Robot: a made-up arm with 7 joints.
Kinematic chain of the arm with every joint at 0, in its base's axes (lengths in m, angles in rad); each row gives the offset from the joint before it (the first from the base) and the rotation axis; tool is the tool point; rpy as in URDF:
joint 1: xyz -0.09 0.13 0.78 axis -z
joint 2: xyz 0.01 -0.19 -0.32 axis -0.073 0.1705 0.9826
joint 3: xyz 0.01 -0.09 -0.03 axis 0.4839 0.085 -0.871
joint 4: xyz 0 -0.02 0.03 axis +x
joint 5: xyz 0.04 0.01 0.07 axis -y
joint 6: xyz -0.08 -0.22 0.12 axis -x
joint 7: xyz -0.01 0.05 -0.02 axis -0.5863 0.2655 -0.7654
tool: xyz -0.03 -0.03 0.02 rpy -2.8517 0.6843 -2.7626
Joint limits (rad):
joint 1: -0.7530..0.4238
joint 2: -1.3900..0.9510
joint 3: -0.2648..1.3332
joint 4: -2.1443..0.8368
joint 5: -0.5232..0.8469
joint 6: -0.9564..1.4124
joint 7: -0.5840..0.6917
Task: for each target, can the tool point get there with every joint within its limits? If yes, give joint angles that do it. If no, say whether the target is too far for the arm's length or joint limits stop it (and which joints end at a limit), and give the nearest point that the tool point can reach.
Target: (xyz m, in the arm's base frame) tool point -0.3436 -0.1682 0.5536
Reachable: yes | joints -0.4281 -1.0941 0.9201 -0.0957 -0.2736 -0.3887 0.0652
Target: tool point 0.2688 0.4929 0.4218
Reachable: no: joint limits stop it (at a limit: joint 1, joint 3, joint 4, joint 5, joint 6, joint 7) | nearest point 0.1502 0.2817 0.5548 | short by 0.276 m
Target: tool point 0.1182 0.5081 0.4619
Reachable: no: joint limits stop it (at a limit: joint 1, joint 3, joint 4, joint 5, joint 6, joint 7) | nearest point 0.0751 0.3027 0.5403 | short by 0.224 m
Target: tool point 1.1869 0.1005 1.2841
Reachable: no: too far | nearest point 0.4209 0.0268 0.6688 | short by 0.985 m
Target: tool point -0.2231 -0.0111 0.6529
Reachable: yes | joints 0.1606 -0.3251 -0.0731 -1.5068 0.4569 0.2789 -0.1240
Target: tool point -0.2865 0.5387 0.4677
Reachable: no: joint limits stop it (at a limit: joint 1, joint 2, joint 3, joint 6, joint 7) | nearest point -0.3015 0.3065 0.4322 | short by 0.235 m
